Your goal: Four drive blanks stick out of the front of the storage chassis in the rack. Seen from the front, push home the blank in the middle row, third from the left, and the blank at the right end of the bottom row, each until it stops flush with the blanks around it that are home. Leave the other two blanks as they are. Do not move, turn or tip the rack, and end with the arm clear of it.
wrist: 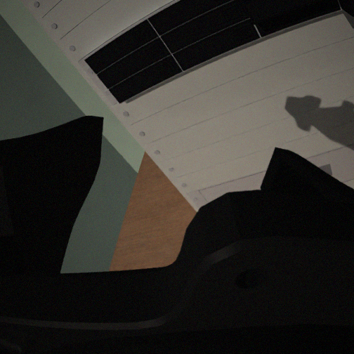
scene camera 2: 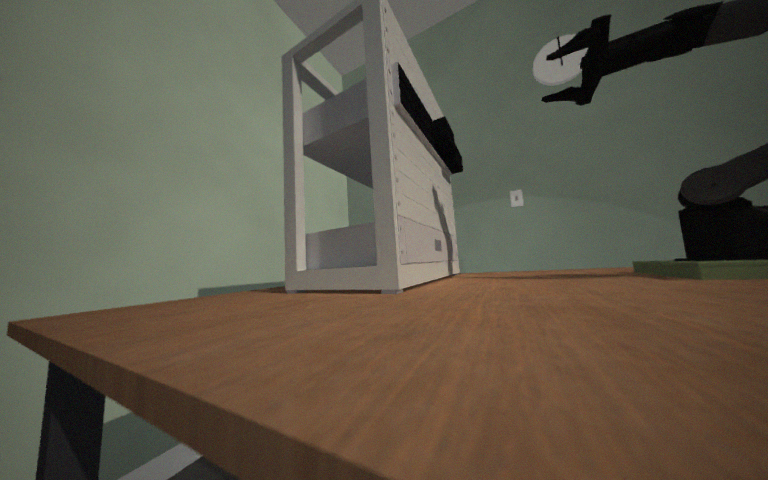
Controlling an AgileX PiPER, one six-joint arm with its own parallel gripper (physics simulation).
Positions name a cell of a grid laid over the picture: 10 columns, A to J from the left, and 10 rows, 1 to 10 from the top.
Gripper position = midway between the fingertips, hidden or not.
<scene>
In view: the gripper (scene camera 2: H2) and a pale rack (wrist: F3).
The gripper is seen too in the wrist view (wrist: F5).
</scene>
